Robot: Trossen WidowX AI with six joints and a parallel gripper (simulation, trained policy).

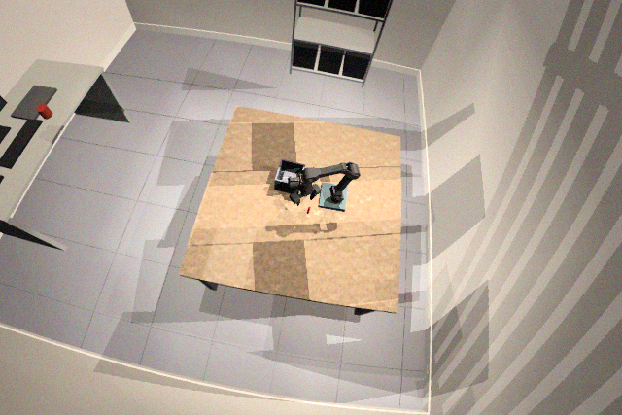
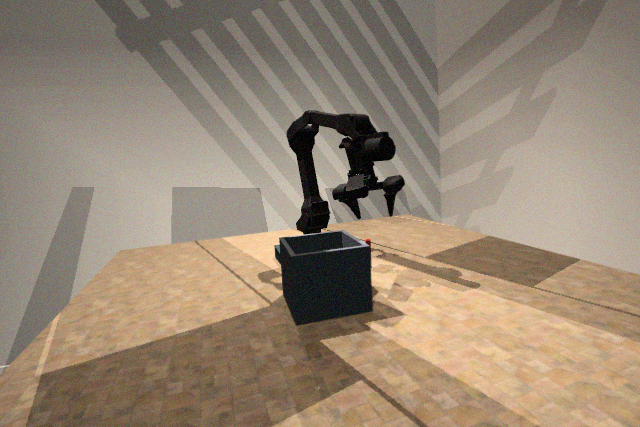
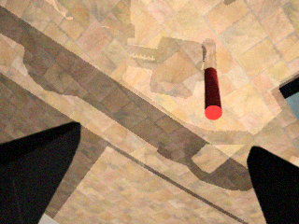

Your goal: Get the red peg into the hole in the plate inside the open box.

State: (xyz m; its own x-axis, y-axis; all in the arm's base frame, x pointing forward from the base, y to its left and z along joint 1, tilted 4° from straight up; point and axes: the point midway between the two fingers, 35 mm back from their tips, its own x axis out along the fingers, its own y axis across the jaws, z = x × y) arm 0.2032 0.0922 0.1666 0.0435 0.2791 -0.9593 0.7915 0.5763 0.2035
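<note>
The red peg is 110 mm below my gripper tip and 40 mm behind it. From my gripper tip the other things lie so: pale plate: 200 mm to the right, 100 mm below, 100 mm ahead.
</note>
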